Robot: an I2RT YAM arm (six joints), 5 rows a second.
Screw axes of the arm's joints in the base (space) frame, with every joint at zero. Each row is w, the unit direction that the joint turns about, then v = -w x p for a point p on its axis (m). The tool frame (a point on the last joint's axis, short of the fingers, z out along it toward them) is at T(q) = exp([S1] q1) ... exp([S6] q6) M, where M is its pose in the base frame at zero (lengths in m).
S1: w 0 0 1 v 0 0 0
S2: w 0 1 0 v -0.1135 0 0.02
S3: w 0 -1 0 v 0.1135 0 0.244
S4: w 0 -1 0 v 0.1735 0 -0.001
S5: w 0 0 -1 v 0 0.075 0
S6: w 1 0 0 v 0 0.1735 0
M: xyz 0.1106 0 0.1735 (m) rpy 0 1.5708 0 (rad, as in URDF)
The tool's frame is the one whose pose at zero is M.
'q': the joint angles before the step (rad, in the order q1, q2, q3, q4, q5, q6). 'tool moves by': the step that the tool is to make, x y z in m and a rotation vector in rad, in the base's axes. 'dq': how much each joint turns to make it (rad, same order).
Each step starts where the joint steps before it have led.
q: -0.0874 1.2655 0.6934 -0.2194 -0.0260 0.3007
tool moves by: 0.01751 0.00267 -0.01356 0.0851 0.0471 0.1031
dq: -0.0016 0.1116 0.0396 0.0155 -0.1303 -0.0216
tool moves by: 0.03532 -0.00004 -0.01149 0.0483 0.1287 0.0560
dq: 0.0031 0.1931 0.1596 -0.1026 -0.0614 -0.0199
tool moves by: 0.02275 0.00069 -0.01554 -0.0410 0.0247 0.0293
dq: 0.0107 0.1184 0.0660 0.0230 0.0260 -0.0397
